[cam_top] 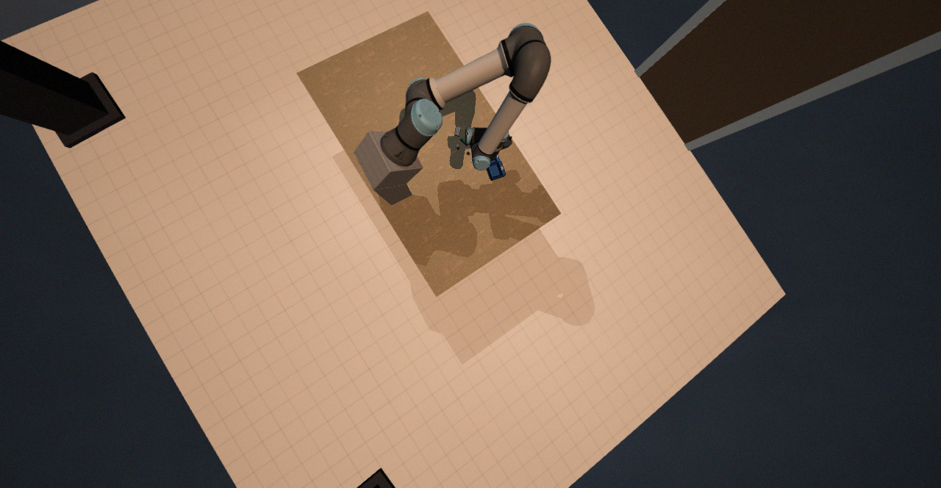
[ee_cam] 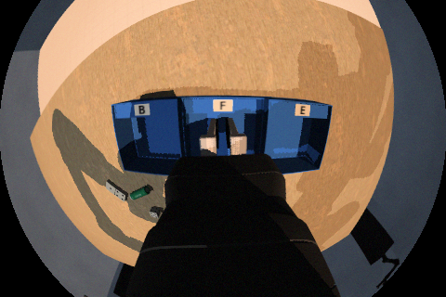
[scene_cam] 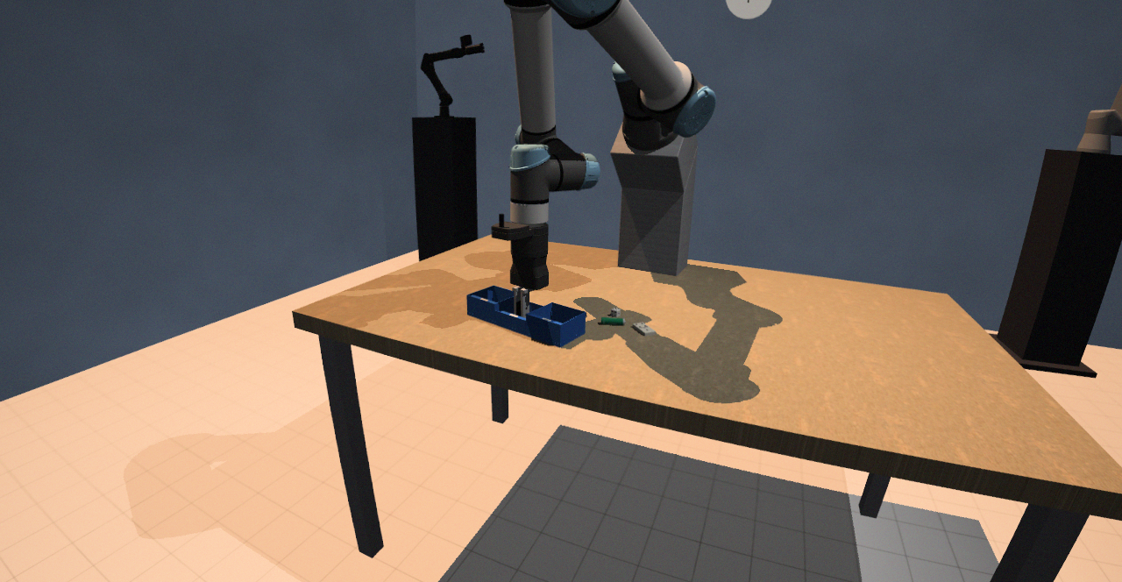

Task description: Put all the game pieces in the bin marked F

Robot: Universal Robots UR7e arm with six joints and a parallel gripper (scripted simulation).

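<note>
Right now the blue bin is 10 mm below my hand and 10 mm behind it. Also, from my hand: green cylinder 180 mm to the left, 80 mm behind, 30 mm below; then black piece 100 mm to the left, 100 mm behind, 30 mm below; then pale flat block 90 mm behind, 50 mm to the left, 30 mm below.
</note>
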